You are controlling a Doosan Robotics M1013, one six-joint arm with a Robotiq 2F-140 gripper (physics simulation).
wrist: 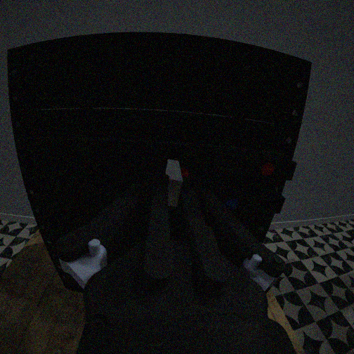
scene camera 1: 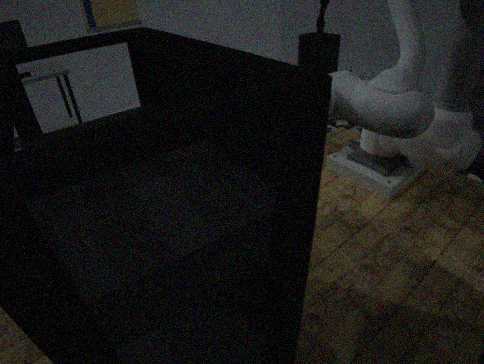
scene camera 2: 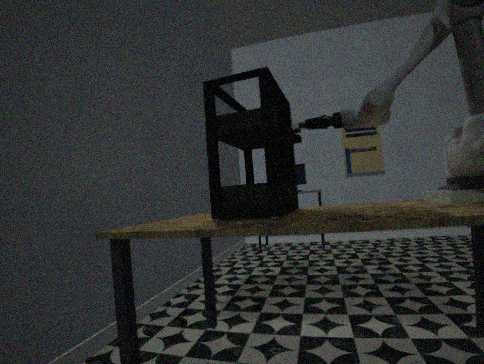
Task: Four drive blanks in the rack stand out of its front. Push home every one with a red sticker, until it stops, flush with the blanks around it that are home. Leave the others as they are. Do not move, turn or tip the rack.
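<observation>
The black rack (scene camera 1: 225,90) (scene camera 2: 281,155) (wrist: 125,75) stands upright on the table. My gripper (scene camera 2: 300,126) (wrist: 171,169) is shut and empty, its pale tips pointing at the rack's front. In the wrist view a red sticker (wrist: 185,173) shows just right of the tips. Another red sticker (wrist: 268,168) lies farther right, beside a blank end (wrist: 290,170) that stands out at the rack's edge. A blue sticker (wrist: 231,204) sits lower, left of a second jutting end (wrist: 278,203). Darkness hides the blanks' outlines and any contact at the tips.
The wooden table (scene camera 1: 380,240) (scene camera 2: 165,225) carries the rack and the arm's pale base (scene camera 1: 370,170). The arm (scene camera 2: 375,107) reaches in from the rack's front side. A wall poster (scene camera 2: 363,155) hangs behind. A dark block (scene camera 1: 320,52) shows beyond the rack's top edge.
</observation>
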